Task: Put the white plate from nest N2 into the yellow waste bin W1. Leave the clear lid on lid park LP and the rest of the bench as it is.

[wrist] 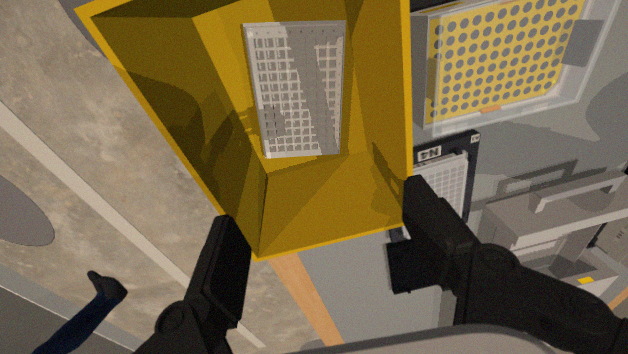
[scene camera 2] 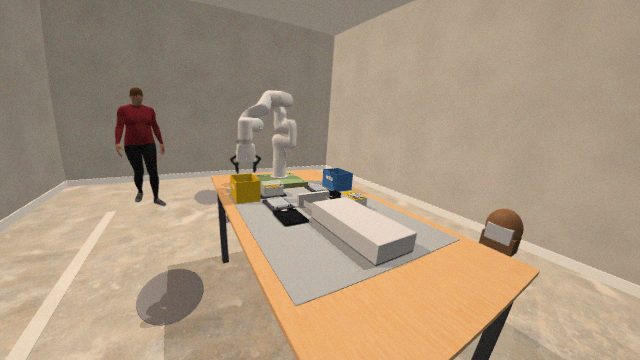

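Observation:
There is my gripper (wrist: 320, 215). I see a white plate (wrist: 297, 67) and a white plate (wrist: 446, 175), along with a clear cover (wrist: 480, 69) and a grey mat (wrist: 529, 153). A long white box (scene camera 2: 378, 239) is here too, and the wrist view also gives me a sight of that box (wrist: 548, 230).

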